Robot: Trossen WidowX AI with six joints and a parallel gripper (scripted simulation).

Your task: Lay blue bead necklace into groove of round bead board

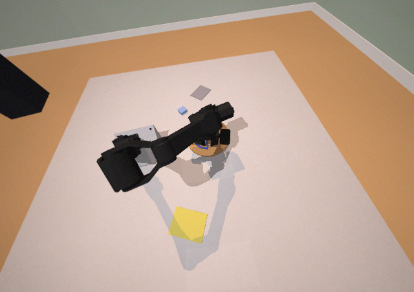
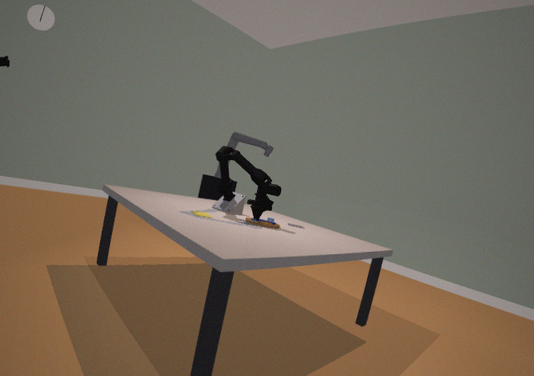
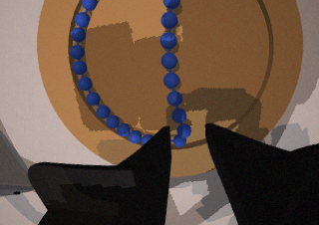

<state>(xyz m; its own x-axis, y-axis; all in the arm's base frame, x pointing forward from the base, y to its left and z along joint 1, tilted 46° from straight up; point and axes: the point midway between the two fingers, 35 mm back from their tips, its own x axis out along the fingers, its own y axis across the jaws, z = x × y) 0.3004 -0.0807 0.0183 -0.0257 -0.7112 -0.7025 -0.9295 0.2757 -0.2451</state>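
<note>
My gripper tip is 10 mm short of the round bead board, 50 mm to the right of it and 10 mm above it. Round my gripper tip: yellow square patch 150 mm behind, 270 mm to the right, 20 mm below; flat grey tile 50 mm ahead, 360 mm to the left, 20 mm below; light blue cube 80 mm behind, 250 mm to the left, 10 mm below.
</note>
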